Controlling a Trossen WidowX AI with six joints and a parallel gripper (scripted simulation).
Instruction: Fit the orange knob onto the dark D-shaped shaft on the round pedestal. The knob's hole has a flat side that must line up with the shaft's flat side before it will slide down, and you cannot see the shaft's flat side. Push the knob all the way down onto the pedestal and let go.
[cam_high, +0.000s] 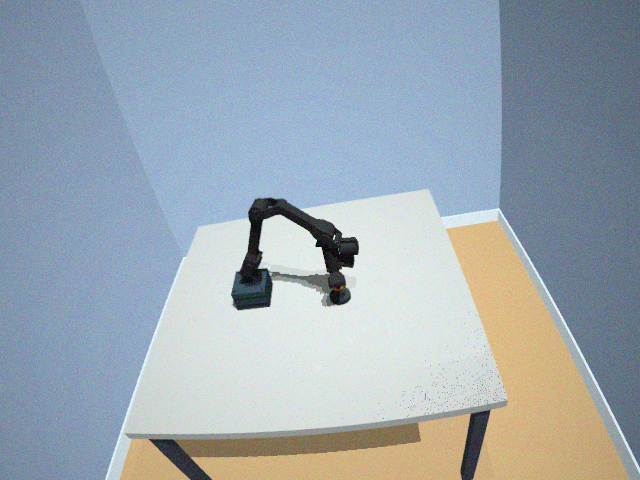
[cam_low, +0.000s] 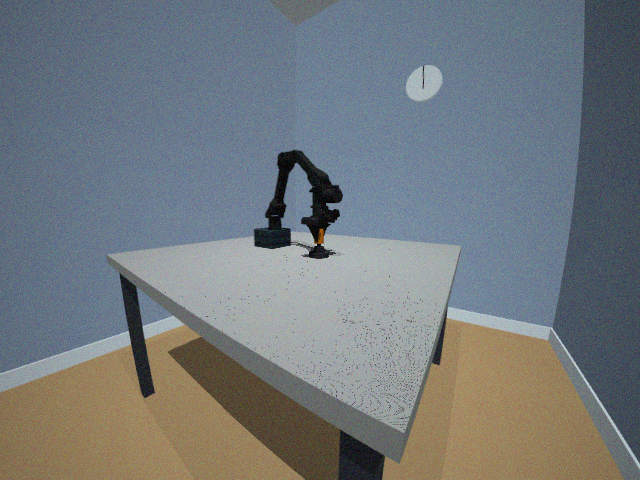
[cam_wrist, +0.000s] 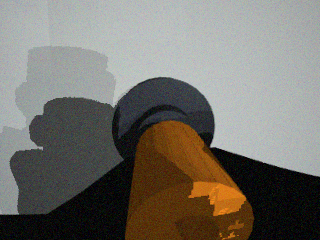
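Now: gripper tip 20 mm below the orange knob. The rest, counted from my gripper tip: round pedestal: 40 mm below.
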